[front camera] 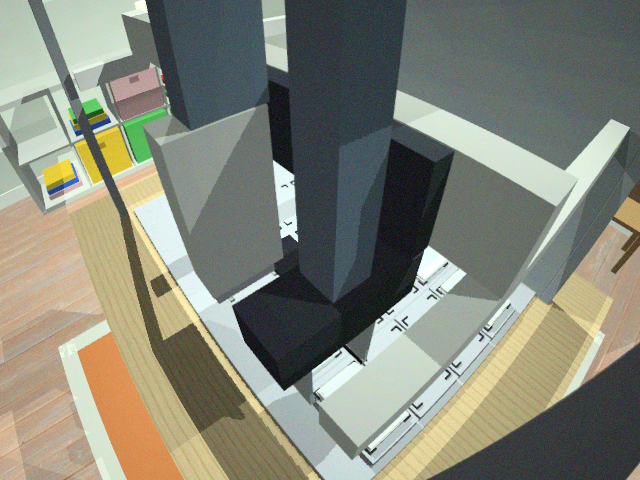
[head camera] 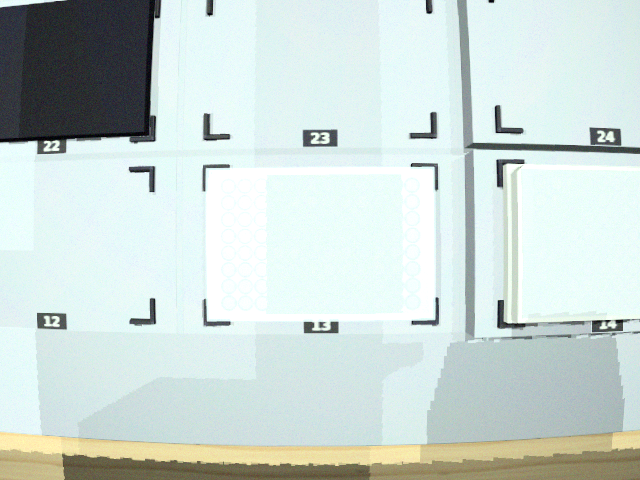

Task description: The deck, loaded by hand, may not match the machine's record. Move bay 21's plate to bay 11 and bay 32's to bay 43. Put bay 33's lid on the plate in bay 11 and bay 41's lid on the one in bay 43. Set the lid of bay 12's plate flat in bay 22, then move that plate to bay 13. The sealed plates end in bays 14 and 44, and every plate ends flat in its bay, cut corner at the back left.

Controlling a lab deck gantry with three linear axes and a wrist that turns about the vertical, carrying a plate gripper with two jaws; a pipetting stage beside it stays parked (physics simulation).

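Frame: origin at the robot's base, x back, y right, z up, level; centimetres.
Seen in the pictures: gripper, fingertip midpoint: [front camera: 329, 372].
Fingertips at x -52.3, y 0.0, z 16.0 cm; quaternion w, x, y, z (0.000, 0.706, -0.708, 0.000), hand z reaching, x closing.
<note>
A point is followed by its place in that frame.
A white plate [head camera: 330, 242] {x -39.7, y -4.4, z 1.4 cm} with rows of round wells lies in bay 13 between its corner marks; the gripper head hides it in the front view. A dark lid [head camera: 85, 72] {x -25.3, y -14.5, z 0.8 cm} lies over bay 22. Bay 12 holds no plate in the part that shows. A cream plate [head camera: 578, 242] {x -52.8, y -4.3, z 2.9 cm} [front camera: 338, 379] {x -50.1, y -4.1, z 2.9 cm} lies in bay 14, its right part outside the head view. My gripper [front camera: 338, 373] {x -52.3, y 0.0, z 16.0 cm} is open, its two thin jaws apart and low over the front left part of the deck, with nothing seen between them. Its jaws do not show in the head view. Bay 11 is hidden.
The parked pale grey block [front camera: 232, 217] {x -42.0, y 3.3, z 36.9 cm} hangs beside the gripper's column. A pale beam [front camera: 392, 382] {x -62.3, y 4.9, z 40.0 cm} crosses above the near side of the deck, with an outer row of bays beneath. White plates [front camera: 452, 280] {x -50.2, y -35.4, z 2.9 cm} [front camera: 429, 266] {x -44.1, y -35.7, z 1.7 cm} show in part at the far right. A raised step edge [head camera: 469, 248] {x -47.6, y -4.0, z 0.6 cm} separates bays 13 and 14.
</note>
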